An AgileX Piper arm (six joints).
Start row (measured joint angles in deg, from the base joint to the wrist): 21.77, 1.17, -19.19, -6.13, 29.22, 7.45
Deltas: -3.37, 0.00, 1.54, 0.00, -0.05, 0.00; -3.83, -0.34, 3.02, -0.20, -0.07, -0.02; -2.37, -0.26, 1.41, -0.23, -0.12, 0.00; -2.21, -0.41, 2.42, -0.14, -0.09, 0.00; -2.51, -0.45, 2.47, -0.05, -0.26, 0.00; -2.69, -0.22, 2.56, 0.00, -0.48, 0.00; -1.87, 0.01, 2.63, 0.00, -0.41, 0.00; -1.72, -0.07, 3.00, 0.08, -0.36, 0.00; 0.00, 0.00, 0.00, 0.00, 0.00, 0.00; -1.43, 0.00, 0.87, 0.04, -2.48, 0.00; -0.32, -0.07, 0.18, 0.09, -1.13, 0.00; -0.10, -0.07, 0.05, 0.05, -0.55, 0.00
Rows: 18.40, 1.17, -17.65, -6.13, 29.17, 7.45; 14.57, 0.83, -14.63, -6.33, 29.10, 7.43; 12.20, 0.57, -13.22, -6.56, 28.98, 7.43; 9.99, 0.16, -10.80, -6.70, 28.89, 7.43; 7.48, -0.29, -8.33, -6.75, 28.63, 7.43; 4.79, -0.51, -5.77, -6.75, 28.15, 7.43; 2.92, -0.50, -3.14, -6.75, 27.74, 7.43; 1.20, -0.57, -0.14, -6.67, 27.38, 7.43; 1.20, -0.57, -0.14, -6.67, 27.38, 7.43; -0.23, -0.57, 0.73, -6.63, 24.90, 7.43; -0.55, -0.64, 0.91, -6.54, 23.77, 7.43; -0.65, -0.71, 0.96, -6.49, 23.22, 7.43
